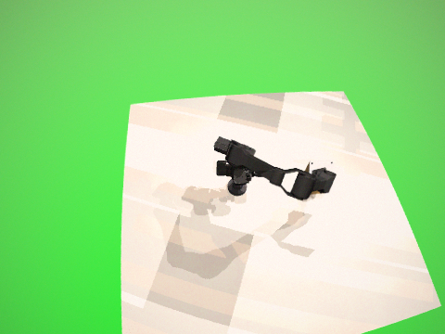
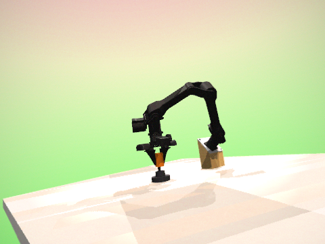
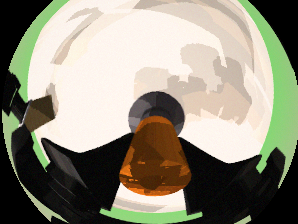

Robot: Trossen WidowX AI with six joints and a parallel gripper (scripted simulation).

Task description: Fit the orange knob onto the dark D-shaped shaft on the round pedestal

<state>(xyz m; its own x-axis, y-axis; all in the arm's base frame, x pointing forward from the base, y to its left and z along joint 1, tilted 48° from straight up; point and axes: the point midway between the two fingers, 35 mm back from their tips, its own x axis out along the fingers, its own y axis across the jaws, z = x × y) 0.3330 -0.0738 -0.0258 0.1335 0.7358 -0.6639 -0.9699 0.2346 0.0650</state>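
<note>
The orange knob lies 2 cm above my gripper tip. The rest, counted from my gripper tip: dark round pedestal 4 cm below.
</note>
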